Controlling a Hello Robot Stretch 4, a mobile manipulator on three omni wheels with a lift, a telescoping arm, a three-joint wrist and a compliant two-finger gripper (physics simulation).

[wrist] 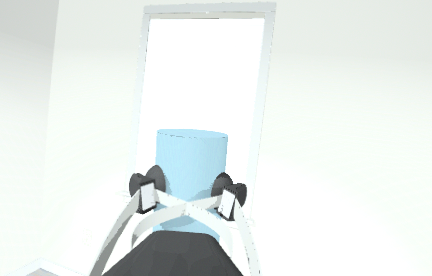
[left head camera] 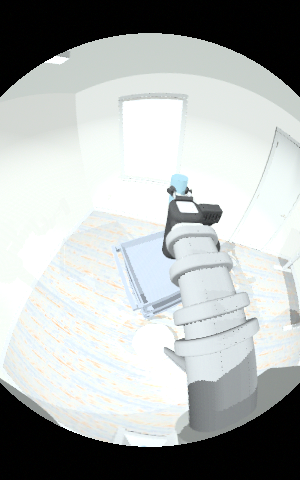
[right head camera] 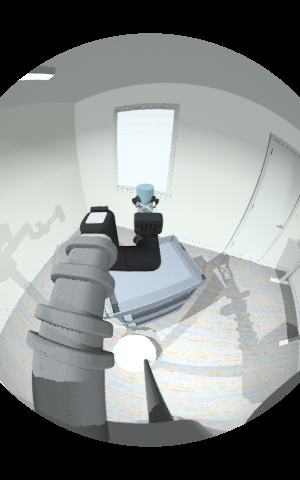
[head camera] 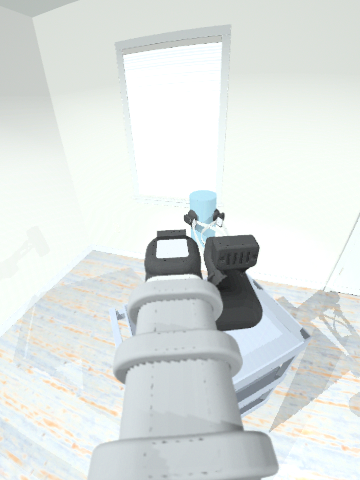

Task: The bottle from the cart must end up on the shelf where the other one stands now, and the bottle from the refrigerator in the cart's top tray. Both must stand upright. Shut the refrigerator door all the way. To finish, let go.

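Seen in the pictures: gripper, fingertip midpoint: (wrist: 189,184) (left head camera: 178,188) (right head camera: 144,197) (head camera: 203,213); robot's base at its link origin: (left head camera: 152,340) (right head camera: 135,351).
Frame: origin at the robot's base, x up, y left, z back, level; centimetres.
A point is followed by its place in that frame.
Observation:
A light blue bottle (head camera: 202,204) {x 133.3, y -7.6, z -55.2 cm} (left head camera: 179,181) {x 133.6, y -7.5, z -55.2 cm} (right head camera: 145,193) {x 132.7, y -8.5, z -55.2 cm} (wrist: 191,157) {x 132.4, y -8.4, z -55.2 cm} is upright between the fingers. My gripper (head camera: 204,218) {x 129.2, y -8.5, z -58.4 cm} (left head camera: 179,191) {x 129.2, y -8.5, z -58.4 cm} (right head camera: 145,201) {x 129.2, y -8.5, z -58.4 cm} (wrist: 189,184) {x 129.2, y -8.5, z -58.4 cm} is shut on it, one finger pad on each side, and holds it in the air near the cart's far side. The cart (head camera: 270,362) {x 83.6, y -29.9, z -38.7 cm} (left head camera: 125,274) {x 83.7, y 18.4, z -43.4 cm} (right head camera: 192,291) {x 63.1, y -46.5, z -45.8 cm} stands below the arm and wrist. The part of its top tray that shows holds no bottle; the wrist hides some of the tray. The refrigerator, its shelf and a second bottle do not show in these views.
A window (head camera: 172,120) {x 148.9, y -4.6, z -195.3 cm} (left head camera: 151,140) {x 137.8, y -7.3, z -194.3 cm} (right head camera: 145,150) {x 138.6, y -9.6, z -193.4 cm} (wrist: 205,75) {x 163.4, y -9.4, z -193.4 cm} is in the wall behind the bottle. A door (left head camera: 272,190) {x 117.8, y -179.1, z -128.1 cm} (right head camera: 270,205) {x 112.2, y -187.0, z -125.0 cm} is at the right. A white round disc (left head camera: 154,340) {x 18.7, y -0.9, z -1.5 cm} (right head camera: 134,352) {x 18.7, y -0.4, z -0.6 cm} is on the floor in front of the cart.

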